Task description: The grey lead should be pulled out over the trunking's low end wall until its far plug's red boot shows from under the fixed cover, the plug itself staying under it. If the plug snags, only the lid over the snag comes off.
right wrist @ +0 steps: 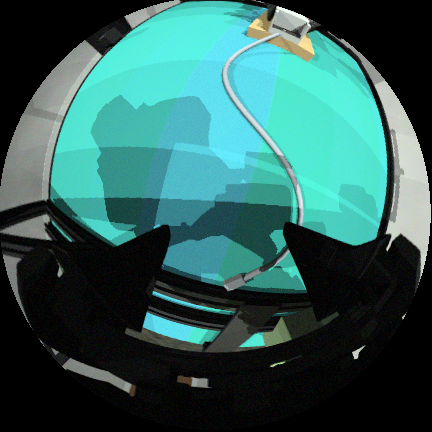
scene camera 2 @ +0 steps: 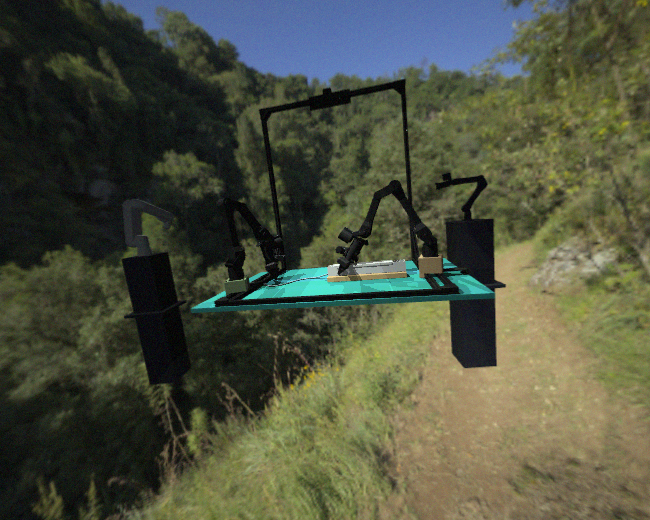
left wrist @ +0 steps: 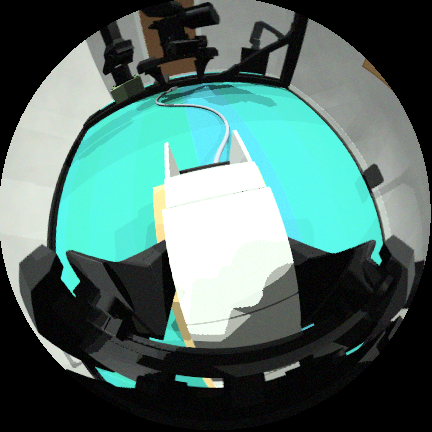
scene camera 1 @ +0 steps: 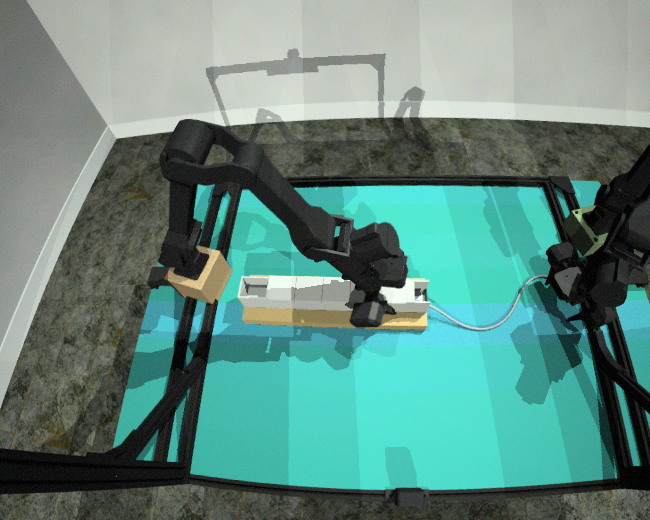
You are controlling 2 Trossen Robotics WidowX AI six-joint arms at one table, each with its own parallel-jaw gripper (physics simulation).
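Where they show: left gripper, between the fingertips: (scene camera 2: 340,272) (left wrist: 224,235) (scene camera 1: 397,300); right gripper, between the fingertips: (right wrist: 228,229) (scene camera 2: 277,278) (left wrist: 183,84) (scene camera 1: 556,302); left arm's base, origin of its link: (scene camera 2: 430,255) (scene camera 1: 191,264); right arm's base, origin of its link: (scene camera 2: 236,278) (left wrist: 124,81) (scene camera 1: 598,222).
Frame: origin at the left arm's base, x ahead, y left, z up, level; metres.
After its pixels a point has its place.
The white trunking (scene camera 1: 406,306) (scene camera 2: 387,266) (right wrist: 290,19) lies on a tan base (scene camera 1: 303,317) @(y -0.022, x 0.262, z -0.070 m) (right wrist: 300,51) @(y 0.115, x 0.496, z -0.081 m). My left gripper (scene camera 1: 374,303) (scene camera 2: 343,269) @(y 0.063, x 0.444, z -0.061 m) (left wrist: 224,235) @(y 0.063, x 0.444, z -0.061 m) straddles it, its fingers shut against both sides of a wide white lid (left wrist: 225,235) @(y 0.066, x 0.438, z -0.018 m). That lid lies level between two seams. A shorter white cover (left wrist: 215,185) @(y 0.070, x 0.462, z -0.018 m) lies beyond it. The grey lead (scene camera 1: 479,328) @(y 0.056, x 0.629, z -0.088 m) (left wrist: 222,120) @(y 0.058, x 0.627, z -0.089 m) (right wrist: 260,130) @(y 0.132, x 0.705, z -0.088 m) leaves the near end and curves across the table. Its near plug (right wrist: 235,282) @(y 0.195, x 0.842, z -0.086 m) lies between the open fingers of my right gripper (scene camera 1: 566,292) (right wrist: 228,229) @(y 0.150, x 0.792, z -0.069 m), not gripped. The far plug and red boot are not visible.
The trunking has an open trough (scene camera 1: 254,288) @(y 0.011, x 0.133, z -0.067 m) at the left in scene camera 1. A tan block (scene camera 1: 203,279) @(y -0.026, x 0.045, z 0.000 m) and a green block (scene camera 1: 588,230) @(y 0.327, x 0.850, z -0.017 m) stand at the arms' bases. Black frame rails run along the table edges and close beneath my right gripper.
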